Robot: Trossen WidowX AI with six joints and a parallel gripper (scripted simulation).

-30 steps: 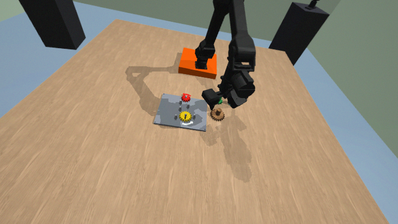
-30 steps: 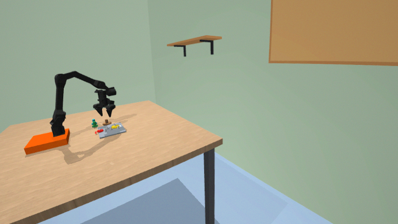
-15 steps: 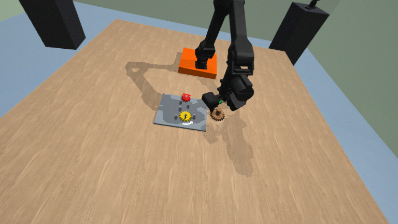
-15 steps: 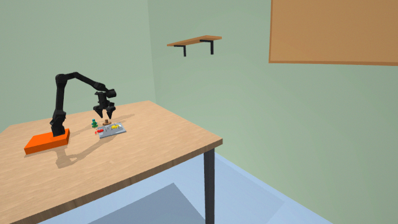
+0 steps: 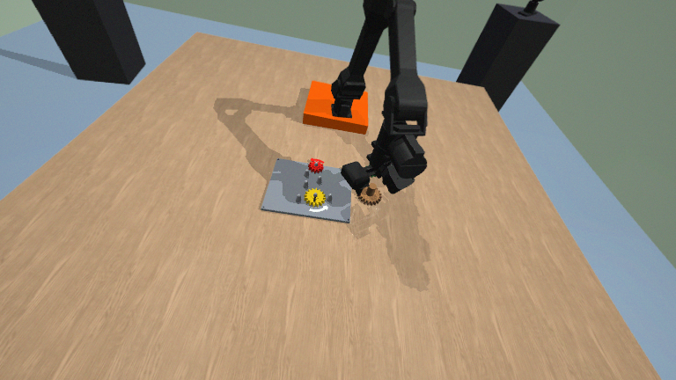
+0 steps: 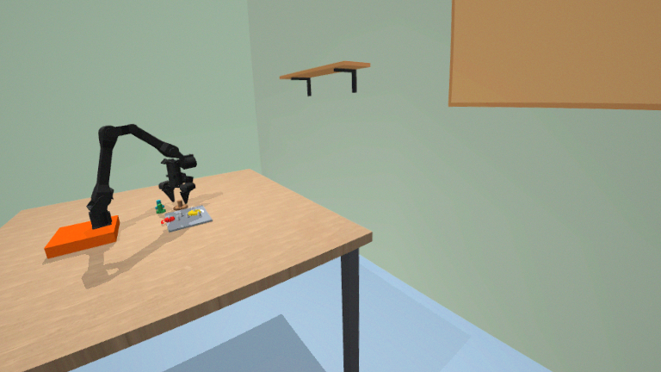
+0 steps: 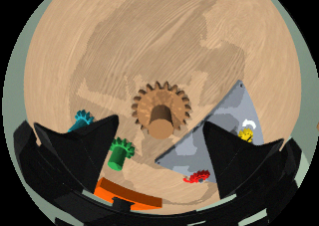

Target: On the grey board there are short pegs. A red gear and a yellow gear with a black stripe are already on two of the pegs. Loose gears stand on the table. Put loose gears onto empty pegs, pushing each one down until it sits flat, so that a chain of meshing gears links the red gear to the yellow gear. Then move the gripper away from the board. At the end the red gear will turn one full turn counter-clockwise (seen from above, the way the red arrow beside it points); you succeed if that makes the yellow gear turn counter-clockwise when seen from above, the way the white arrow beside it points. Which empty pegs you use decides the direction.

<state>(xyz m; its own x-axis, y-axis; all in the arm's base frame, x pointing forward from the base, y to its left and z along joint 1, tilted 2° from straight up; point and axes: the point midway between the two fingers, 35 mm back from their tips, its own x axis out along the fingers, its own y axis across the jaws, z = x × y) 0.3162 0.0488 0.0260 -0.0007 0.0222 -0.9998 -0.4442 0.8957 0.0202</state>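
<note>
The brown gear lies 10 mm below my gripper tip. The rest, counted from my gripper tip: green gear 80 mm behind, 20 mm to the left, 10 mm below; teal gear 80 mm behind, 90 mm to the left, 10 mm below; white arrow 50 mm ahead, 130 mm to the right, 20 mm below.
</note>
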